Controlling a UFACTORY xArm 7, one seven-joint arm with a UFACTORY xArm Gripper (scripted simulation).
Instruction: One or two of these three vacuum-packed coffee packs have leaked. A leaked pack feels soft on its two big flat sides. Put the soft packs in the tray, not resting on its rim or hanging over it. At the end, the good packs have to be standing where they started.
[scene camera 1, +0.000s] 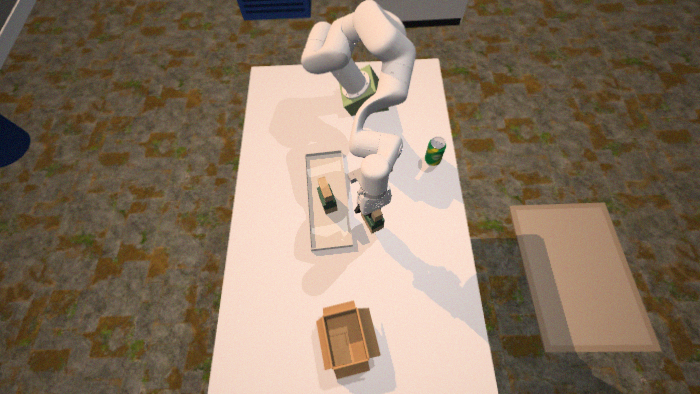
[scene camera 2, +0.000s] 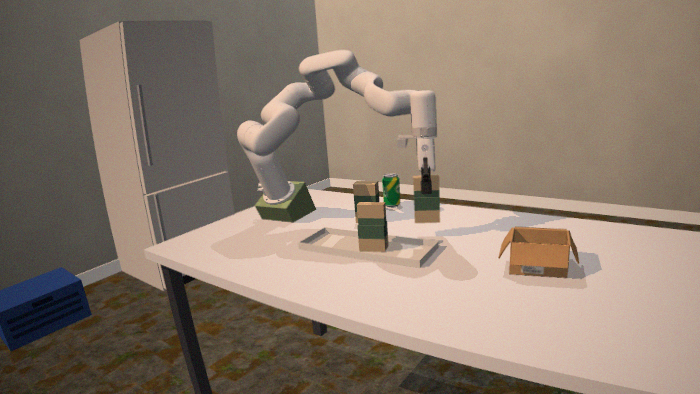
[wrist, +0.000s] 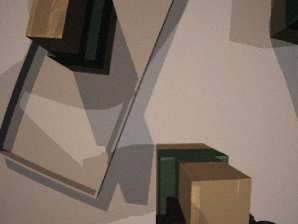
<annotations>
cardboard box: scene camera 1; scene camera 2; not seen in the wrist view (out of frame)
same spot on cardboard box: (scene camera 2: 539, 252) = (scene camera 1: 323, 342)
</annotations>
